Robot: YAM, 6 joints.
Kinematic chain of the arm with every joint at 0, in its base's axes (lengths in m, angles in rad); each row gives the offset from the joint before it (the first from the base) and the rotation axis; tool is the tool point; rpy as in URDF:
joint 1: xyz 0 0 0.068 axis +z
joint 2: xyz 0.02 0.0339 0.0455 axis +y
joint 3: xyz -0.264 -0.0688 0 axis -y
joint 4: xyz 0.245 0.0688 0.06 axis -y
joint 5: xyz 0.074 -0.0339 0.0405 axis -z
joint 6: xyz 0.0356 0 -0.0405 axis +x
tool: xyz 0 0 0 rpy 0 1.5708 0
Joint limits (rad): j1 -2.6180..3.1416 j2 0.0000..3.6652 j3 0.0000..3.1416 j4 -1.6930..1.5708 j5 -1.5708..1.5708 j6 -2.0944..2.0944
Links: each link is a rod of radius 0.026 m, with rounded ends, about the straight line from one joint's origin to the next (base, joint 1, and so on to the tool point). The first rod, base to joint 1, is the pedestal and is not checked.
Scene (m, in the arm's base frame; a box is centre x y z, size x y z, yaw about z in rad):
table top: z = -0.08
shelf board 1: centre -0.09 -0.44 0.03 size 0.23 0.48 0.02 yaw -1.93
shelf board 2: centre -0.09 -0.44 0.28 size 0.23 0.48 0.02 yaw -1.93
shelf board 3: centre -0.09 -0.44 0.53 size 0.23 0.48 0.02 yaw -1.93
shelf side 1: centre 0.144 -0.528 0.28 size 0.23 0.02 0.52 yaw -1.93
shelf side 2: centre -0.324 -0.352 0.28 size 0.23 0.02 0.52 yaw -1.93
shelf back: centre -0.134 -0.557 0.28 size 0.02 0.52 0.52 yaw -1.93
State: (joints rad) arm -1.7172 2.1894 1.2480 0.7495 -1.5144 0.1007
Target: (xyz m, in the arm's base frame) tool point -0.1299 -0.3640 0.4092
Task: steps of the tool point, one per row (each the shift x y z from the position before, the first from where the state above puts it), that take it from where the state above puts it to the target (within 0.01 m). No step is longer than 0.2 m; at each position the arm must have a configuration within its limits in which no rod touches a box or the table.
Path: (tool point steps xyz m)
1: 0.0326 0.0594 0.0099
2: 0.0253 0.0672 0.0002
3: 0.0167 0.0720 -0.0101
4: -0.0699 -0.0182 0.1264
5: -0.0427 0.0636 0.1315
6: -0.0223 -0.0526 0.0131
7: -0.0214 -0.0566 0.0002
8: -0.0191 -0.0579 -0.0133

